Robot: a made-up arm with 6 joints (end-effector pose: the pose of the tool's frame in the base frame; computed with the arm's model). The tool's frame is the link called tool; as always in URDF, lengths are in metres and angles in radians. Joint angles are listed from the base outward.
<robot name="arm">
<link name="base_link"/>
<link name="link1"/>
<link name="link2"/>
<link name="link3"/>
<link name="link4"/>
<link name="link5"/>
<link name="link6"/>
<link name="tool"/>
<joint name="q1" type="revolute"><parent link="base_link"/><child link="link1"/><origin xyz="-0.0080 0.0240 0.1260"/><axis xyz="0 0 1"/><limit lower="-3.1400" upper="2.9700" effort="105" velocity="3"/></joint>
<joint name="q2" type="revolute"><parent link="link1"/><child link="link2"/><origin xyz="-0.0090 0.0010 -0.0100"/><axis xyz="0 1 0"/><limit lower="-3.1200" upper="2.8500" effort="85" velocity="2"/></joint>
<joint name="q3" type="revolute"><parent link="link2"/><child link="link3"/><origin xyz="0.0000 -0.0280 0.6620"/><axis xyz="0 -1 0"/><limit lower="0.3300" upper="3.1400" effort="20" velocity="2"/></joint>
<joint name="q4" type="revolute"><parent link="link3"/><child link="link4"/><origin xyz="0.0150 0.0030 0.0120"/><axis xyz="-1 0 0"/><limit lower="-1.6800" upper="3.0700" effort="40" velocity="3.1"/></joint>
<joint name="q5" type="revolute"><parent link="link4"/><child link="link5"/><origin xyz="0.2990 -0.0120 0.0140"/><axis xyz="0 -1 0"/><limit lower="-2.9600" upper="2.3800" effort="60" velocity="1.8"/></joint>
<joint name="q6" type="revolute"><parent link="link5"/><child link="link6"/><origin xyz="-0.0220 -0.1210 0.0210"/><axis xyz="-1 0 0"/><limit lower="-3.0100" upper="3.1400" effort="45" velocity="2.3"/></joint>
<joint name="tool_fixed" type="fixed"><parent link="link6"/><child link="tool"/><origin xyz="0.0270 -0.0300 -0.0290" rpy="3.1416 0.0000 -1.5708"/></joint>
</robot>
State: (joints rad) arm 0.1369 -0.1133 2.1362 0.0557 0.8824 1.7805
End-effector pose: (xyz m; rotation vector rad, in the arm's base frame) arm -0.2945 -0.1930 0.9401 1.3044 1.4448 -1.0309
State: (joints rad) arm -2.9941 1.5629 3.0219 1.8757 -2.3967 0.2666
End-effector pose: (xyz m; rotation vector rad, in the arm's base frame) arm -0.5150 -0.0881 0.4493 2.2955 -0.1048 0.3548
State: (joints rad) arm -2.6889 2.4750 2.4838 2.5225 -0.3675 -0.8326
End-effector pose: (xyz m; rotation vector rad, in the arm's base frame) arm -0.6125 -0.3580 -0.3073 -1.1494 -1.0403 -0.8473
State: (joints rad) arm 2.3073 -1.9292 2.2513 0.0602 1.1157 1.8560
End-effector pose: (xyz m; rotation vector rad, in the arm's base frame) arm 0.5953 -0.3831 -0.3769 -1.0926 -1.7492 -2.3404
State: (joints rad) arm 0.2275 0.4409 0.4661 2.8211 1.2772 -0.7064
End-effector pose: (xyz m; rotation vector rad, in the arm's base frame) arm 0.5589 0.2682 0.7661 1.5987 0.4897 1.1606
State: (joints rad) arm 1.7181 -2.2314 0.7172 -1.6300 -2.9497 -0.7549
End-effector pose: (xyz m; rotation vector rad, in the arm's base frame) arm 0.1593 -0.7673 -0.1093 2.7554 0.6050 1.2831
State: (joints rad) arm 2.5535 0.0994 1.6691 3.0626 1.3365 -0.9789
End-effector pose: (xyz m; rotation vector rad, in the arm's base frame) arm -0.1058 -0.0338 1.1094 -1.1040 -0.3590 -1.7682
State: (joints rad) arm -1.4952 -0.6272 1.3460 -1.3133 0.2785 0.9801
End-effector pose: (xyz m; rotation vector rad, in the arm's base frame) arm -0.1476 0.4004 0.9945 -0.2361 1.3443 -2.3084
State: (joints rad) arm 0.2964 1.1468 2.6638 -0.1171 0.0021 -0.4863
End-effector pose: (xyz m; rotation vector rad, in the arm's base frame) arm 0.6353 0.0444 0.7064 -1.5366 0.5608 -0.4938
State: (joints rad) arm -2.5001 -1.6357 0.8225 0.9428 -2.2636 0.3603
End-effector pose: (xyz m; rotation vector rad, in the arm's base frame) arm 0.7310 0.7241 0.1513 2.0690 1.9874 -0.2790
